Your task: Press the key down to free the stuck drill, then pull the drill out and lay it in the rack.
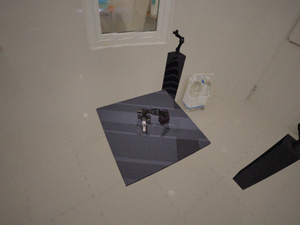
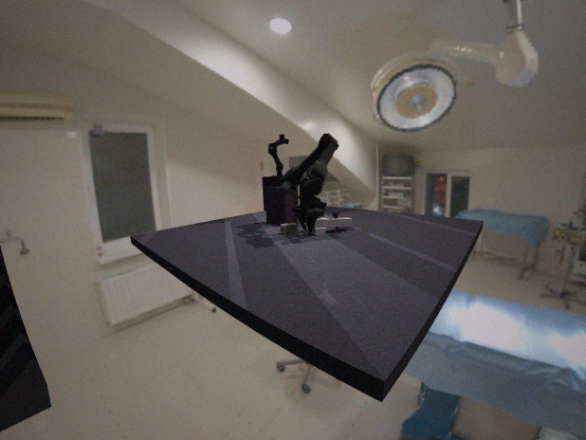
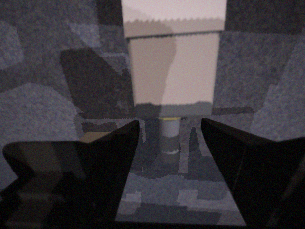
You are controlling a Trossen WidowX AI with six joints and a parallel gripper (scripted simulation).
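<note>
Right now the block is 100 mm to the left of my gripper tip, 50 mm ahead of it and 20 mm above it.
</note>
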